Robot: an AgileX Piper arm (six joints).
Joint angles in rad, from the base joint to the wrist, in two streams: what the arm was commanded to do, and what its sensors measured. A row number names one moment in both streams.
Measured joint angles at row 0:
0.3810 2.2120 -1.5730 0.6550 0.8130 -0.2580
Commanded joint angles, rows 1 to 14:
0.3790 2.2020 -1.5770 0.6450 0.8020 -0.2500
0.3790 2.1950 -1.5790 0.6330 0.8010 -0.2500
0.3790 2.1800 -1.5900 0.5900 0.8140 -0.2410
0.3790 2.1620 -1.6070 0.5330 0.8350 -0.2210
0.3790 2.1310 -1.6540 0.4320 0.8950 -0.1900
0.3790 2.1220 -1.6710 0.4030 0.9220 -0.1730
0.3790 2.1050 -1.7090 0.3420 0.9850 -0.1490
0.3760 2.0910 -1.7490 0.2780 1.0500 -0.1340
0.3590 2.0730 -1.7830 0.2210 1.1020 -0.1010
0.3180 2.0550 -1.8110 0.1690 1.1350 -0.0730
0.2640 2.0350 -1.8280 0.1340 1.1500 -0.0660
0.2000 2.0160 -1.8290 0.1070 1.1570 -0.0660
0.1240 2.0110 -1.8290 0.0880 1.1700 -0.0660
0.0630 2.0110 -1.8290 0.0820 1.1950 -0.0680
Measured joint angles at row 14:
0.1410 2.0170 -1.8270 0.1060 1.1540 -0.0800
